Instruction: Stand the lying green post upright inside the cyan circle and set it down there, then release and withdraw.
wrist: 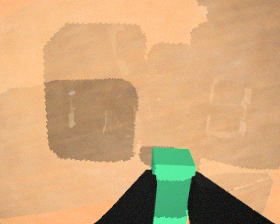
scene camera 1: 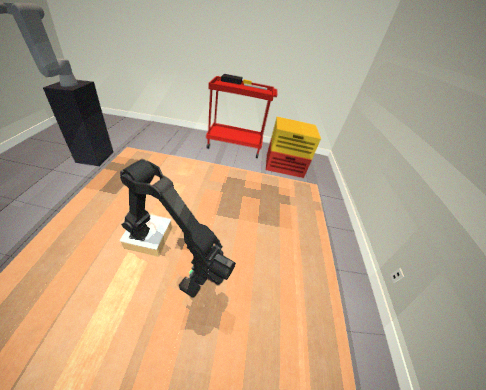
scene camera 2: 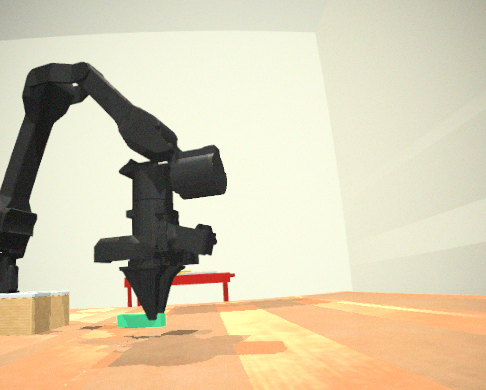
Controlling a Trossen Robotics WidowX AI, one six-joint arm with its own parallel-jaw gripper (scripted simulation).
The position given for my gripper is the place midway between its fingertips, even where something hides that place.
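Note:
A green post is being carried by my gripper [scene camera 2: 155, 319]. I can see my gripper in other views as well: the gripper [scene camera 1: 202, 279] appears in that scene camera, and the gripper [wrist: 170, 180] appears in the wrist view.

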